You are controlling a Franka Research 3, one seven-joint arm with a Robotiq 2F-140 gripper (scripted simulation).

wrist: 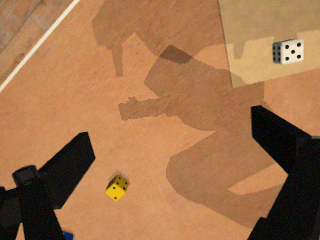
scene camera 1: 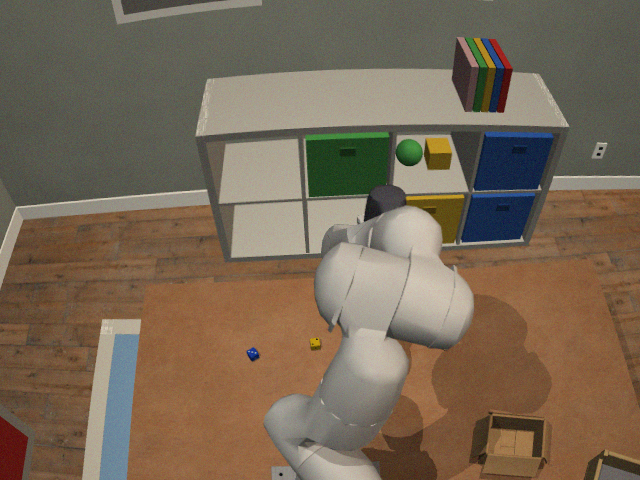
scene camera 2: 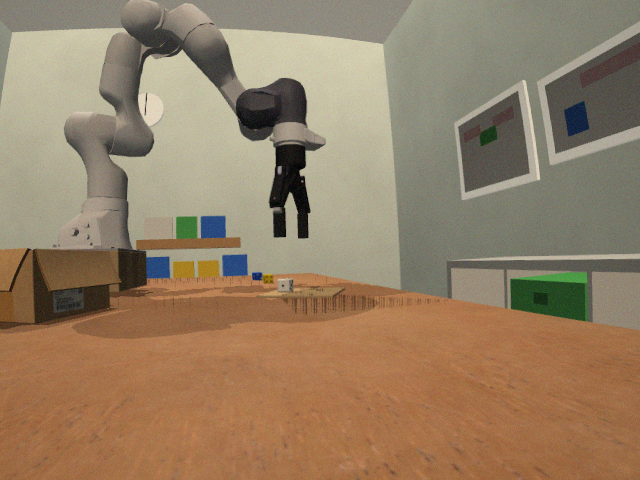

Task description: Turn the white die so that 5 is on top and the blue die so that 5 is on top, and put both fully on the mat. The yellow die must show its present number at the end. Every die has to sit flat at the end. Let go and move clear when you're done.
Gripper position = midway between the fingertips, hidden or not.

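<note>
White die [wrist: 289,51], visible. My gripper [scene camera 2: 292,237] and [wrist: 168,134].
</note>
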